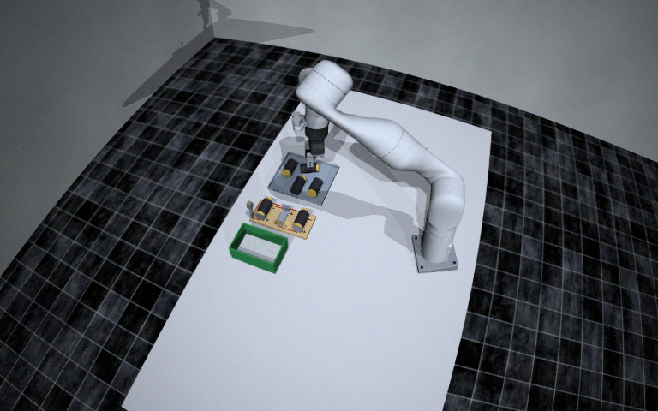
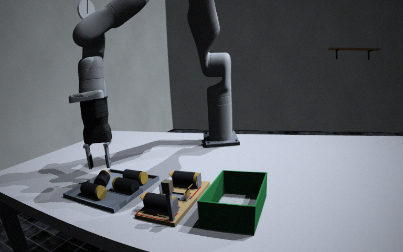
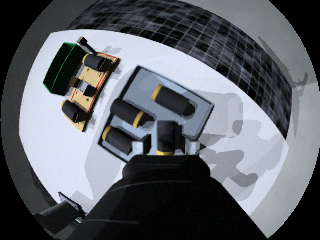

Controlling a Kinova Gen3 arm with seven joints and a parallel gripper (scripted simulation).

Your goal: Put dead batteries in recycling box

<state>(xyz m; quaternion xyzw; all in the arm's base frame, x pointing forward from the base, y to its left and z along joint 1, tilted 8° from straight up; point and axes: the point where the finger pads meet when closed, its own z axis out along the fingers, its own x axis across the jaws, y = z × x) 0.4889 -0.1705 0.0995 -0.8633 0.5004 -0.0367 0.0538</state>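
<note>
Right now the grey tray is 70 mm below my hand, 40 mm to the left of it and 10 mm ahead of it. The rest, counted from my hand: green recycling box (370 mm to the left, 60 mm below, 10 mm ahead).
</note>
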